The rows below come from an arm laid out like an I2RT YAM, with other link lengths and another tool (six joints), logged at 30 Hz.
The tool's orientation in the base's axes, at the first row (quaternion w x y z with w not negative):
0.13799, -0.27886, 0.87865, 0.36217
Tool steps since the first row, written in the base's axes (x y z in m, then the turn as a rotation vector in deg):
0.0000, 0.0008, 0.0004, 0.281, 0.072, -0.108
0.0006, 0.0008, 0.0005, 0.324, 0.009, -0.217
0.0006, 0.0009, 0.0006, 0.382, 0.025, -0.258
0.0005, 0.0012, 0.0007, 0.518, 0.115, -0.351
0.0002, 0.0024, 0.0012, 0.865, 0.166, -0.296
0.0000, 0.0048, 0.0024, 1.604, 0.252, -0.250
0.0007, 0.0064, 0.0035, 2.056, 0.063, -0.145
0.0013, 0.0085, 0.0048, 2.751, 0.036, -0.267
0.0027, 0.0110, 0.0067, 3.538, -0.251, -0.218
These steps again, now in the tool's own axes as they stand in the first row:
-0.0005, 0.0007, 0.0003, -0.207, -0.184, 0.138
-0.0010, 0.0004, 0.0002, -0.168, -0.307, 0.171
-0.0011, 0.0005, 0.0002, -0.203, -0.355, 0.214
-0.0012, 0.0008, 0.0004, -0.307, -0.435, 0.349
-0.0016, 0.0020, 0.0009, -0.631, -0.579, 0.361
-0.0029, 0.0041, 0.0017, -1.281, -0.940, 0.420
-0.0046, 0.0053, 0.0021, -1.618, -1.257, 0.230
-0.0065, 0.0069, 0.0028, -2.114, -1.751, 0.324
-0.0094, 0.0086, 0.0033, -2.658, -2.355, 0.117

